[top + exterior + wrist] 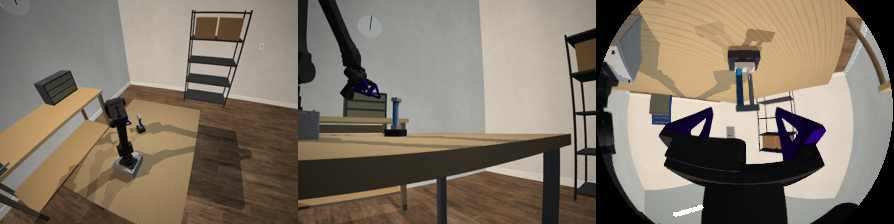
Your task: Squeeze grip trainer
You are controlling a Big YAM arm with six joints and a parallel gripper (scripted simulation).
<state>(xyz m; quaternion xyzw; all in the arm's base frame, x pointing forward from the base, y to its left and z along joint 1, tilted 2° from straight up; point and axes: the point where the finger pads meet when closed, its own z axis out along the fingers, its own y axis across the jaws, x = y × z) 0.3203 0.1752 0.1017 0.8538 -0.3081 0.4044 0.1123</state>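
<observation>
My hand is 10 cm short of the thin grey bar, 5 cm to the left of it and 8 cm above it. From my hand the other things lie so: grip trainer: 9 cm ahead, 6 cm to the right, 9 cm below.
</observation>
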